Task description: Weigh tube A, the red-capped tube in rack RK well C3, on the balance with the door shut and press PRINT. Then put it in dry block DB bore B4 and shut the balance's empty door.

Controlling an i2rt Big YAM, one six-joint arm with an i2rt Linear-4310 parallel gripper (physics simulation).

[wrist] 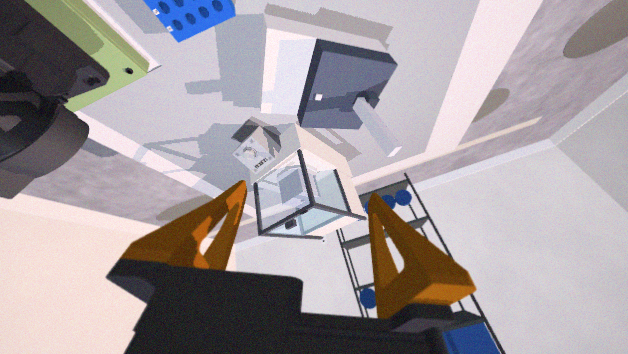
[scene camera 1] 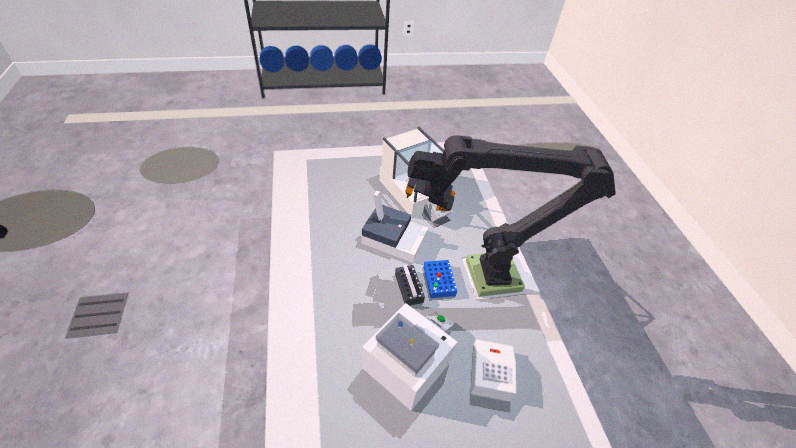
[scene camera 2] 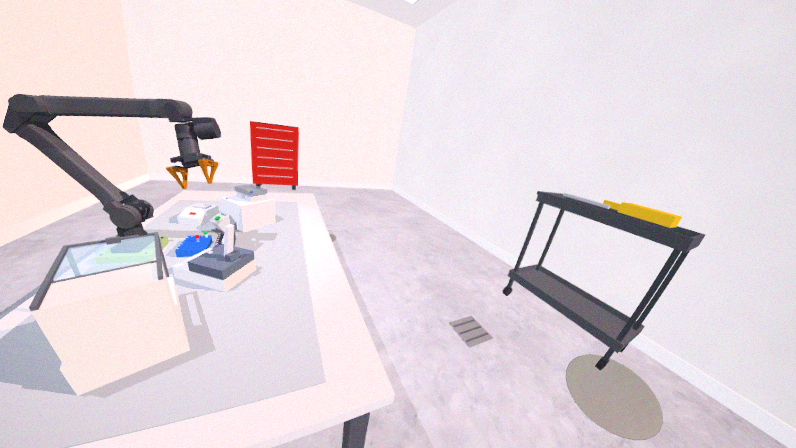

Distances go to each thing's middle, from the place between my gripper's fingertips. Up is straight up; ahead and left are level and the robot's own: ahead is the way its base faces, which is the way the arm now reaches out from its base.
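The PRINT button unit (wrist: 259, 147) is 24 cm below my hand, 23 cm to the right of it and 11 cm behind it. Then there's a white box with grey lid (scene camera 1: 406, 356), and that one's 38 cm to the left of my hand, 6 cm ahead of it and 19 cm below it. The balance (scene camera 2: 106, 325) is 36 cm to the right of my hand, 4 cm behind it and 18 cm below it, while the balance door (scene camera 2: 114, 253) is 7 cm below my hand, 6 cm behind it and 32 cm to the right of it.
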